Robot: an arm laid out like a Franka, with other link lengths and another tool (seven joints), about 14 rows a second.
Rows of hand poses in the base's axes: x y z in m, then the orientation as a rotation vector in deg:
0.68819, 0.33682, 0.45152, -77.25, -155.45, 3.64
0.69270, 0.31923, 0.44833, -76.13, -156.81, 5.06
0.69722, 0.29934, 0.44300, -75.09, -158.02, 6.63
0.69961, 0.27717, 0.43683, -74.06, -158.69, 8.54
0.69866, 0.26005, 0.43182, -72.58, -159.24, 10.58
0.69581, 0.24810, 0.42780, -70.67, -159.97, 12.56
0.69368, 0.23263, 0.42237, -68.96, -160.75, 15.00
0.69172, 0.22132, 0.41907, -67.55, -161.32, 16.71
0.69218, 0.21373, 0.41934, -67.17, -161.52, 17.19
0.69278, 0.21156, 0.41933, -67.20, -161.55, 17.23
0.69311, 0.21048, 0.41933, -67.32, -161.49, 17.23
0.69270, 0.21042, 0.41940, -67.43, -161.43, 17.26
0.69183, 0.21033, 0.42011, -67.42, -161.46, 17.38
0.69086, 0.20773, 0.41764, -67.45, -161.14, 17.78
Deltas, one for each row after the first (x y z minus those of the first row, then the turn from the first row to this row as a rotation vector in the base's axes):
0.00451, -0.01759, -0.00319, -1.10, -0.28, 1.12
0.00903, -0.03748, -0.00852, -2.26, -0.45, 2.15
0.01142, -0.05965, -0.01469, -3.43, -0.12, 3.02
0.01047, -0.07677, -0.01970, -4.56, 0.48, 4.11
0.00762, -0.08872, -0.02372, -5.64, 1.04, 5.52
0.00549, -0.10419, -0.02915, -7.09, 1.55, 6.83
0.00353, -0.11550, -0.03245, -8.08, 1.93, 7.88
0.00399, -0.12309, -0.03218, -8.38, 1.99, 8.18
0.00459, -0.12526, -0.03219, -8.42, 1.96, 8.17
0.00492, -0.12634, -0.03219, -8.42, 1.97, 8.08
0.00451, -0.12640, -0.03212, -8.44, 1.99, 8.00
0.00364, -0.12649, -0.03141, -8.52, 1.99, 8.02
0.00267, -0.12909, -0.03388, -8.67, 2.33, 7.93

